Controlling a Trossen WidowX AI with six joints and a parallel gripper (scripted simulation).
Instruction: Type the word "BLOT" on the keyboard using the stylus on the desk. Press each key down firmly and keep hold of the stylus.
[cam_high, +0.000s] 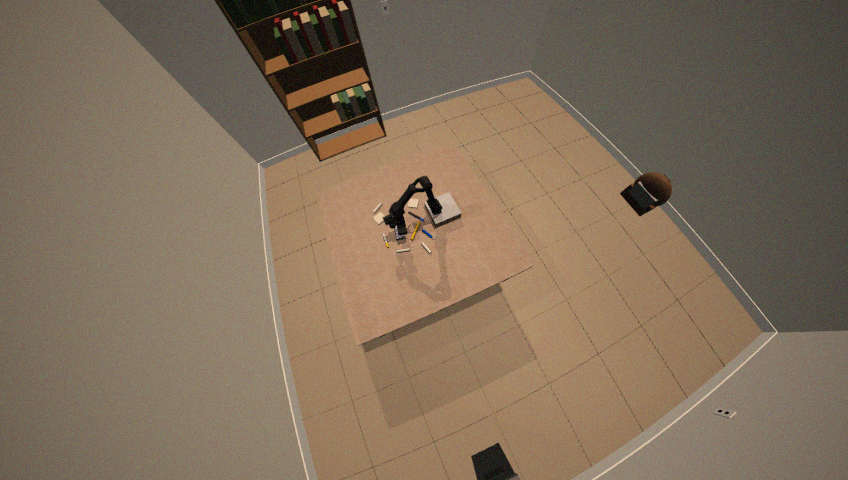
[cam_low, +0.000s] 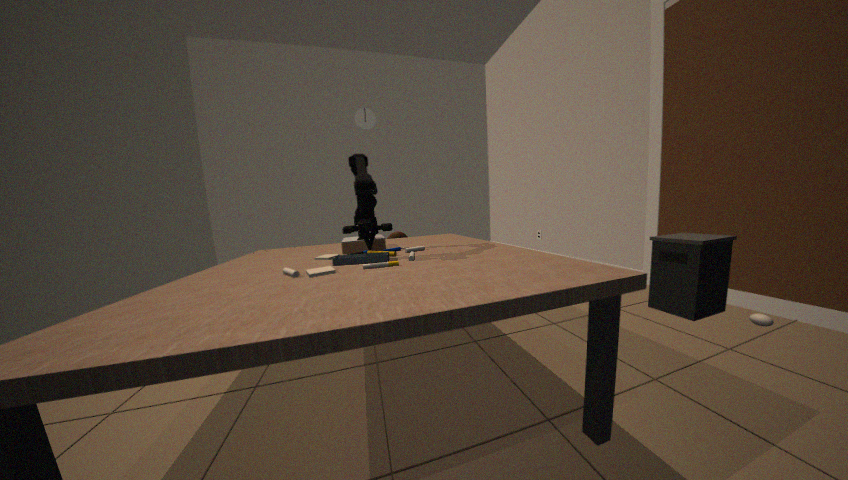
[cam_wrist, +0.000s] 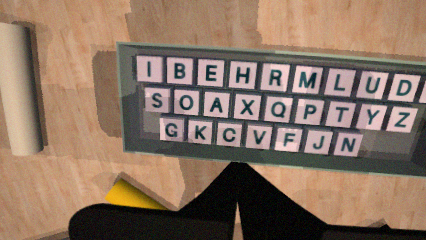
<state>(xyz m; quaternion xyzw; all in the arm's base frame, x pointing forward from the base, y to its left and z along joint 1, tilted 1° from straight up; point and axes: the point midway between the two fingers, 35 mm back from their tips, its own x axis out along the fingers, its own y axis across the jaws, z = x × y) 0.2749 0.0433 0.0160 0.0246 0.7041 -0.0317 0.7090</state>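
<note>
Right now my gripper tip is 180 mm past the blue stylus, 120 mm to the right of it and 30 mm above it. The rest, counted from my gripper tip: yellow pen (80 mm behind, 40 mm to the left, 30 mm below); cream pad (150 mm ahead, 160 mm to the right, 40 mm below).
</note>
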